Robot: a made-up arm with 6 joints.
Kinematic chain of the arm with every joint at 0, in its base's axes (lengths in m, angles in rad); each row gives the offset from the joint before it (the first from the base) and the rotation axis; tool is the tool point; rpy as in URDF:
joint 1: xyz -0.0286 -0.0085 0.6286 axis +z
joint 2: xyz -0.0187 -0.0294 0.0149 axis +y
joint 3: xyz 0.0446 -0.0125 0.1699 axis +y
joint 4: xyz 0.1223 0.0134 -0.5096 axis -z
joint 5: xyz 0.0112 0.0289 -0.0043 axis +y
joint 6: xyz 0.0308 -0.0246 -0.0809 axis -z
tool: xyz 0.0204 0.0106 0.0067 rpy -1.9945 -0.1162 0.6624
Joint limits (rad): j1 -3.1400..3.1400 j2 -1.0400..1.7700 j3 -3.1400..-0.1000 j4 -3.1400..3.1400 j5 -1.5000..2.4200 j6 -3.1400..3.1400
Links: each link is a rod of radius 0.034 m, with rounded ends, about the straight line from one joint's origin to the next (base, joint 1, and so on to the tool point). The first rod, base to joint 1, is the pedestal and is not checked.
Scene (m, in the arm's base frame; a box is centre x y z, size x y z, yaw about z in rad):
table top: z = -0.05
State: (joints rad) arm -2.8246 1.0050 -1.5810 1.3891 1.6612 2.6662
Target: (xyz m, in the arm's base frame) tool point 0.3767 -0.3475 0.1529
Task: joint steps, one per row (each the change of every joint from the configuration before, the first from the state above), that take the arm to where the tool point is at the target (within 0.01 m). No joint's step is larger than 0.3 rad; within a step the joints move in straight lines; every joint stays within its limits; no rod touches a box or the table.
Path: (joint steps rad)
1: 0.2621 0.0787 -0.0729 0.0294 -0.0725 -0.0246
2: 0.2621 0.0787 -0.0729 0.0294 -0.0725 -0.0246
3: 0.2621 0.0786 -0.0729 0.0294 -0.0725 -0.0246
4: 0.2621 0.0787 -0.0730 0.0294 -0.0724 -0.0246
5: 0.2621 0.0787 -0.0729 0.0293 -0.0725 -0.0246
6: 0.2621 0.0787 -0.0729 0.0294 -0.0725 -0.0246
7: 0.2621 0.0787 -0.0729 0.0294 -0.0725 -0.0245
8: 0.2620 0.0786 -0.0729 0.0294 -0.0725 -0.0246

